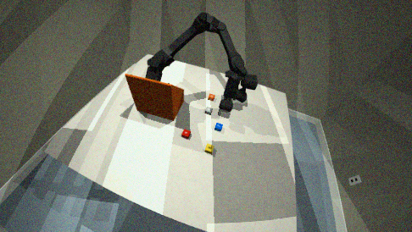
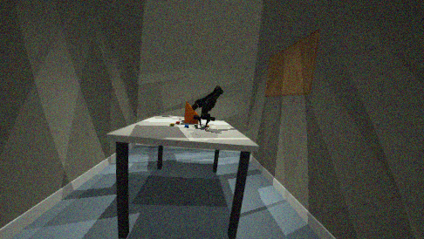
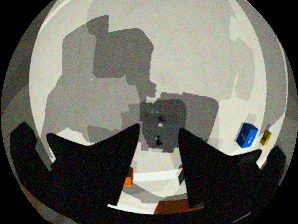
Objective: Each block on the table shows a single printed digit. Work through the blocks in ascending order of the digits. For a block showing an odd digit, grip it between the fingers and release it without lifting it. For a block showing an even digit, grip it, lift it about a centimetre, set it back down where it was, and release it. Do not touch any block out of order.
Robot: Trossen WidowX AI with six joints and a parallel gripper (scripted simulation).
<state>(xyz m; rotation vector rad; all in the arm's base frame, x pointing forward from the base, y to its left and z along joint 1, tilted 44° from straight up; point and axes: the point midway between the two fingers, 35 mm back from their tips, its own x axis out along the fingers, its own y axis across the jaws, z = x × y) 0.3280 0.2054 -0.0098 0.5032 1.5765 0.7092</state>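
Right now the white block is right at my gripper tip. The rest, counted from my gripper tip: blue block 140 mm to the right, 10 mm ahead; then orange block 90 mm behind, 40 mm to the left; then grey block 70 mm to the right, 70 mm behind.
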